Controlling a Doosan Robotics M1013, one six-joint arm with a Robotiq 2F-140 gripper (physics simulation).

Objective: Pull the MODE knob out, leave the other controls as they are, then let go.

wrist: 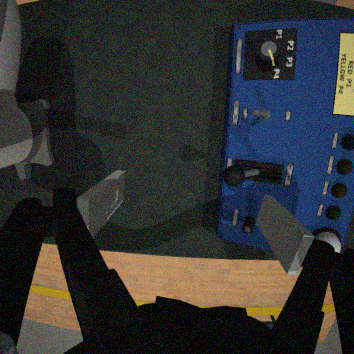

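Seen in the pictures: gripper, between the fingertips: [192, 197]; arm's base, origin of its link: [24, 132].
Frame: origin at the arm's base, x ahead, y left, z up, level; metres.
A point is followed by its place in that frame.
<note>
A blue control panel [310, 95] @[x 0.699, y 0.092, z 0.121 m] stands at the right in the wrist view. Its upper left has a round selector knob [269, 49] @[x 0.611, y 0.169, z 0.119 m] with a yellow pointer and marks P1 to P4. Below are a small toggle [260, 114] @[x 0.605, y 0.049, z 0.112 m], a black ball-ended lever [235, 175] @[x 0.555, y -0.063, z 0.161 m] in a slot, and a small dark knob [248, 224] @[x 0.603, y -0.177, z 0.129 m] near the lower edge. The labels beside the controls are unreadable, so I cannot tell which is MODE. My gripper [192, 197] @[x 0.473, y -0.043, z 0.340 m] is open and empty; its right finger overlaps the panel's lower part, and its left finger is left of the panel.
Several dark round buttons [344, 166] @[x 0.760, y -0.035, z 0.169 m] run down the panel's right side, below a yellow note [345, 75] @[x 0.753, y 0.132, z 0.145 m]. A pale round part [329, 240] @[x 0.752, y -0.178, z 0.189 m] is partly hidden behind the right finger. Grey robot arm parts [12, 130] @[x 0.080, y 0.011, z 0.123 m] show at the left. The wooden surface [190, 277] has a yellow stripe.
</note>
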